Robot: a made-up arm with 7 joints.
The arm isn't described. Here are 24 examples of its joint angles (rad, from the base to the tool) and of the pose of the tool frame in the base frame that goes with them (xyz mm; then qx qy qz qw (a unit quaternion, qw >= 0)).
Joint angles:
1: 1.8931 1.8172 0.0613 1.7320 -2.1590 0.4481 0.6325
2: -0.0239 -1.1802 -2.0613 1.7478 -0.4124 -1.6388 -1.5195
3: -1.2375 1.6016 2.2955 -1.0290 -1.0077 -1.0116 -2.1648
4: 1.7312 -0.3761 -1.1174 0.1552 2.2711 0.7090 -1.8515
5: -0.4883 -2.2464 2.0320 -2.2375 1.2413 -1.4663 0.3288
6: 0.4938 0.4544 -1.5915 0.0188 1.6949 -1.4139 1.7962
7: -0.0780 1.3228 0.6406 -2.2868 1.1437 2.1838 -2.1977
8: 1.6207 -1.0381 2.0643 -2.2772 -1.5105 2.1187 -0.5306
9: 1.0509 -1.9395 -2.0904 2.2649 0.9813 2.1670 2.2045
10: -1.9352 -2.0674 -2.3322 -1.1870 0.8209 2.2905 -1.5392
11: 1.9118 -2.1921 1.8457 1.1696 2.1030 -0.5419 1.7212
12: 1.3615 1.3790 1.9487 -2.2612 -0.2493 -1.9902 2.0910
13: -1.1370 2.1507 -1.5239 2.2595 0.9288 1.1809 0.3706
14: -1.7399 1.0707 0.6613 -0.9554 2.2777 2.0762 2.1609
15: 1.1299 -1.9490 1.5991 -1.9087 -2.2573 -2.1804 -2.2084
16: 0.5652 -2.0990 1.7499 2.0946 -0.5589 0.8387 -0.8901
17: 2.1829 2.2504 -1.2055 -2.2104 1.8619 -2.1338 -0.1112
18: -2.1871 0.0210 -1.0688 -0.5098 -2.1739 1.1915 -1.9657
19: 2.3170 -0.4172 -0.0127 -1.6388 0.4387 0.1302 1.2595
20: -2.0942 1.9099 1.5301 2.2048 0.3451 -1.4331 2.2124
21: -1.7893 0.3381 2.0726 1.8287 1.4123 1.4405 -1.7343
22: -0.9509 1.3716 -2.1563 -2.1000 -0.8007 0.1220 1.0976
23: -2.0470 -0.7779 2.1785 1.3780 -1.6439 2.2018 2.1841
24: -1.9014 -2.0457 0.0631 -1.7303 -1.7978 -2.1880 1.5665
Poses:
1: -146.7 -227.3 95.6 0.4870 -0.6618 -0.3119 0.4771
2: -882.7 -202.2 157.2 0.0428 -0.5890 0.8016 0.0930
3: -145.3 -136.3 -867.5 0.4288 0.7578 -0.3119 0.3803
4: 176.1 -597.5 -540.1 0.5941 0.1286 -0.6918 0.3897
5: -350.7 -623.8 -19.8 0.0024 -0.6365 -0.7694 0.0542
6: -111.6 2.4 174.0 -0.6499 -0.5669 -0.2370 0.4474
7: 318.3 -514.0 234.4 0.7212 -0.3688 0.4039 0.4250
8: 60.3 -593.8 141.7 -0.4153 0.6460 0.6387 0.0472
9: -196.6 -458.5 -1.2 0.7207 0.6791 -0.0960 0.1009
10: 405.4 -385.6 -616.7 0.4221 0.4196 -0.0557 0.8017
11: 254.6 -279.0 215.5 0.0054 0.3139 0.0395 0.9486
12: -336.6 -106.4 135.5 -0.5260 0.2749 0.4778 0.6476
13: 260.0 -66.6 -437.7 0.6020 0.3204 -0.4259 0.5946
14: 365.2 -373.3 362.7 0.0738 -0.0947 0.5092 0.8522
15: -98.4 276.1 411.9 -0.6373 -0.7584 0.0270 0.1344
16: -296.8 -245.2 -259.3 -0.0654 0.2864 0.8964 0.3319
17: -137.9 -515.6 91.0 0.4680 -0.3244 -0.7510 0.3343
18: 126.4 -682.1 500.7 -0.7208 0.0615 -0.5458 0.4228
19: -26.4 -212.9 103.4 -0.3048 0.3768 -0.8215 0.3004
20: 314.4 -215.5 72.5 -0.3260 0.4299 0.5108 0.6694
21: 692.0 -598.7 -438.8 -0.0537 0.3075 -0.2104 0.9264
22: 146.6 -79.8 -266.4 0.2856 0.0187 0.9483 0.1370
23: 263.2 -127.9 346.9 -0.1412 -0.2179 0.0533 0.9642
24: -188.7 -269.8 -37.5 -0.5775 0.4308 0.6667 0.1907
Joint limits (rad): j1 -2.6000..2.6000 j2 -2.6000..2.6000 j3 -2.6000..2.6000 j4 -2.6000..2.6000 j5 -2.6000..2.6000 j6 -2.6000..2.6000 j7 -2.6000..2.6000
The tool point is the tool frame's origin. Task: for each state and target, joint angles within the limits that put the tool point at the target. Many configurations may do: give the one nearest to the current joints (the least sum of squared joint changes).
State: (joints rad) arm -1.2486 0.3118 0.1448 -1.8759 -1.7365 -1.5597 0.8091
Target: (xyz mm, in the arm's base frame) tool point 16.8 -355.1 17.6
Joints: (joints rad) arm -1.1104 0.0258 -0.0390 -1.8750 -2.6000 -2.3075 0.2275
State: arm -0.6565 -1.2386 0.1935 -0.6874 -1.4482 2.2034 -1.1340
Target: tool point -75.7 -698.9 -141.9
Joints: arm -0.7584 -1.2237 0.4282 -0.8159 -1.3944 2.4532 -0.7100
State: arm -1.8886 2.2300 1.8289 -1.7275 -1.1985 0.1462 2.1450
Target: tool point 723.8 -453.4 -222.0
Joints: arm -2.0552 2.1661 1.9574 -1.8728 -1.2397 0.1507 2.4474
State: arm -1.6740 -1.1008 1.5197 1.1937 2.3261 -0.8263 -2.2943
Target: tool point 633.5 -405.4 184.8
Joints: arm -2.1850 -0.8861 1.2912 1.7137 2.4153 -0.4267 -2.1264
